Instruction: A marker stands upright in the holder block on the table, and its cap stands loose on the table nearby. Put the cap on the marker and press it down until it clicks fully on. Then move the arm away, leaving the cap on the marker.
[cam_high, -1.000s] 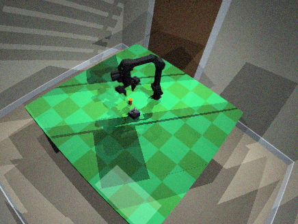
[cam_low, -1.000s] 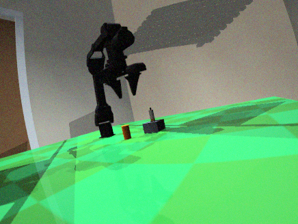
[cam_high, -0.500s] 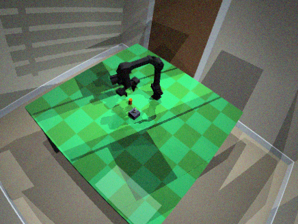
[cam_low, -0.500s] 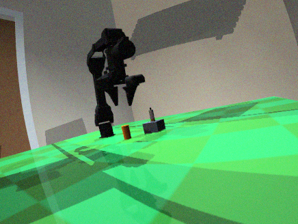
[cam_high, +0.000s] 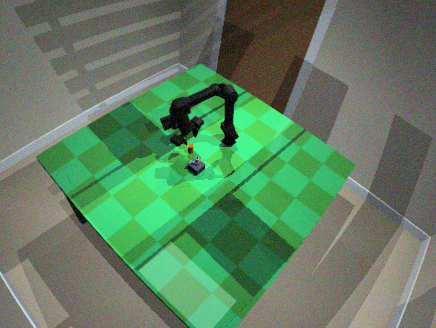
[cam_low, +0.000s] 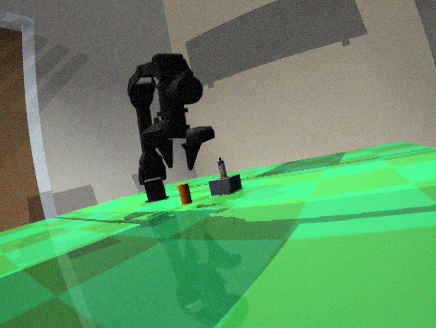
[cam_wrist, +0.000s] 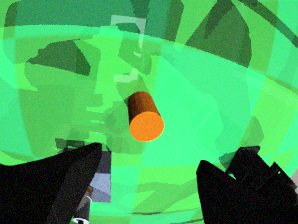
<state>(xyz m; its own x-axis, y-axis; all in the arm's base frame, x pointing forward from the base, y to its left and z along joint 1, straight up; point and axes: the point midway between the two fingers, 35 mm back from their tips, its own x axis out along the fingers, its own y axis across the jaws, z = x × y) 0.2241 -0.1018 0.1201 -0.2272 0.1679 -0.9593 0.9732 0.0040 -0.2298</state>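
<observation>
My gripper tip is 6 cm above the orange cap. Also, from my gripper tip: dark holder block 6 cm ahead, 10 cm to the left, 7 cm below.
</observation>
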